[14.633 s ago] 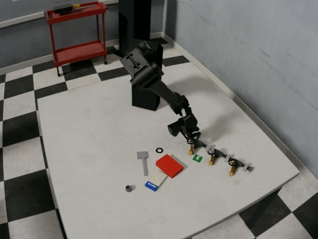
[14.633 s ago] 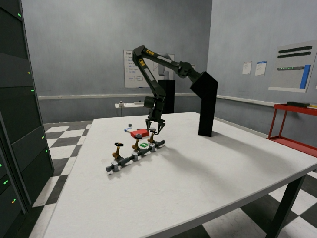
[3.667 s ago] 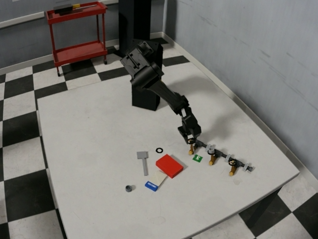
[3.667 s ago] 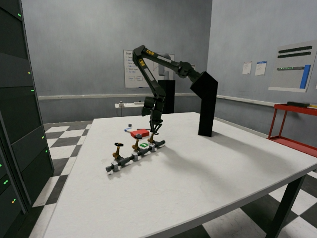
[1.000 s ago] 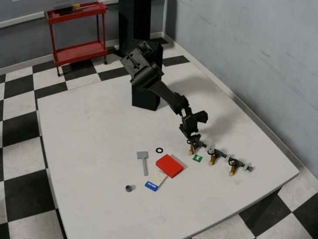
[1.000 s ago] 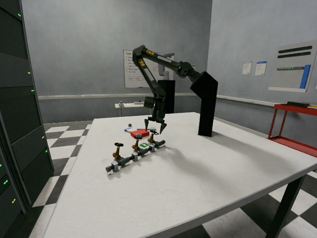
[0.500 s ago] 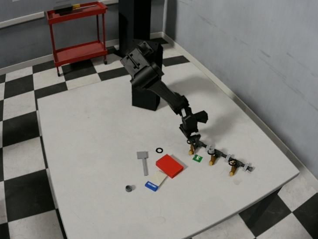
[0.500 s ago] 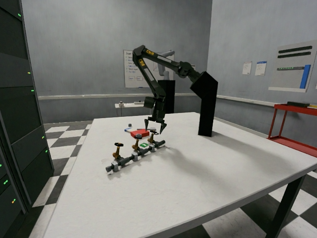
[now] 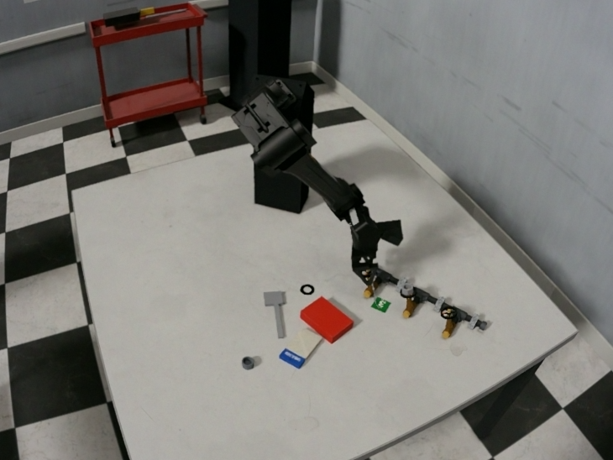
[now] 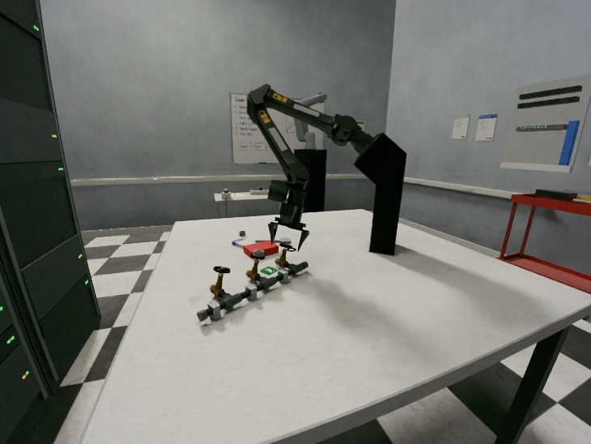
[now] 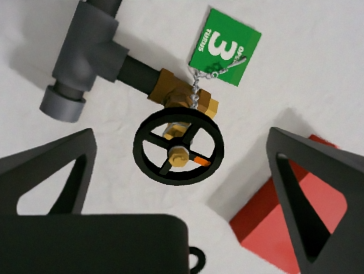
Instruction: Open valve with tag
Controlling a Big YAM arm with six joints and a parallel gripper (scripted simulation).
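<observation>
My gripper is now 80 mm above the green tag, 70 mm short of it and 20 mm to the left of it. From my hand the other things lie so: grey t-shaped tool (230 mm to the right, 130 mm behind, 80 mm below); card (280 mm to the right, 70 mm below, 10 mm ahead); red box (160 mm to the right, 70 mm below).
</observation>
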